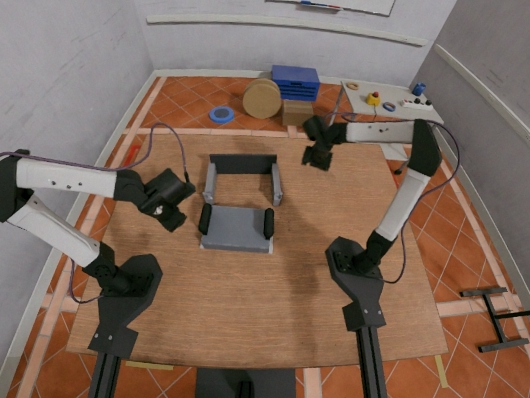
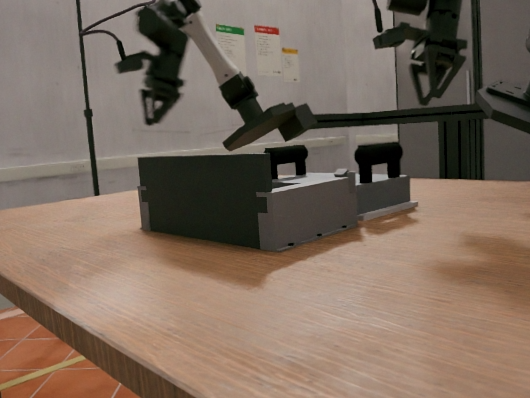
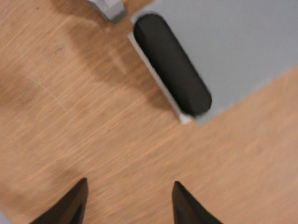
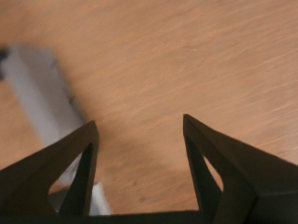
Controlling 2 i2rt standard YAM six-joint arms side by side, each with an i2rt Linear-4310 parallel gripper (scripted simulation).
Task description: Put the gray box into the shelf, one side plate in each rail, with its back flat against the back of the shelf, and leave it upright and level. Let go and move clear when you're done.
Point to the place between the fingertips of the left gripper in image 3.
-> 131, 186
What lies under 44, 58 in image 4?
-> A rail.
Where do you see a gray box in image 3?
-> At 232, 58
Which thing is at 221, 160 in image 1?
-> A dark back panel.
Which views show the gray box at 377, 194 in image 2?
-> Image 1, image 2, image 3 and image 4: all of them.
